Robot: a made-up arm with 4 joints.
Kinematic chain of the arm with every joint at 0, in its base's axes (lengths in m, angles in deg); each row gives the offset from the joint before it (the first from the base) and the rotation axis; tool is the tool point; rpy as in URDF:
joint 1: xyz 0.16 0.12 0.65 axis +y
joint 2: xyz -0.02 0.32 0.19 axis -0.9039 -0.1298 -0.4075
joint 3: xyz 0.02 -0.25 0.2 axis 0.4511 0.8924 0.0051
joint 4: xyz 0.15 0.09 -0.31 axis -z
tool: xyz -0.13 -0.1 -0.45 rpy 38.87 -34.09 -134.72
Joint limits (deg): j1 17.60..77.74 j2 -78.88..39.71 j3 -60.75..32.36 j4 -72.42..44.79
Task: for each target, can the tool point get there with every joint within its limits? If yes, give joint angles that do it. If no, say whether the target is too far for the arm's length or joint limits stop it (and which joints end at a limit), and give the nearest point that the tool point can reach.
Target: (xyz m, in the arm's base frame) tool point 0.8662 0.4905 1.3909
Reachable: no: joint limits stop it (at a limit: joint 1, joint 2, joint 3, joint 4) | nearest point 0.8370 -0.1576 1.1098 | short by 0.707 m
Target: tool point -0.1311 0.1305 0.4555
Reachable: yes | joints 67.13 4.89 -5.79 12.40
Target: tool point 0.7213 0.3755 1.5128
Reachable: no: joint limits stop it (at a limit: joint 1, joint 2, joint 3, joint 4) | nearest point 0.8370 -0.1576 1.1098 | short by 0.678 m
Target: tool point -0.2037 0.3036 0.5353
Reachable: yes | joints 49.10 -1.08 12.66 16.33
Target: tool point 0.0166 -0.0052 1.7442
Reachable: no: joint limits stop it (at a limit: joint 1, joint 2, joint 3) | nearest point -0.0992 0.1860 0.9560 | short by 0.819 m
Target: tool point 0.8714 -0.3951 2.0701
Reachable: no: too far | nearest point 0.8317 -0.1614 1.1092 | short by 0.990 m
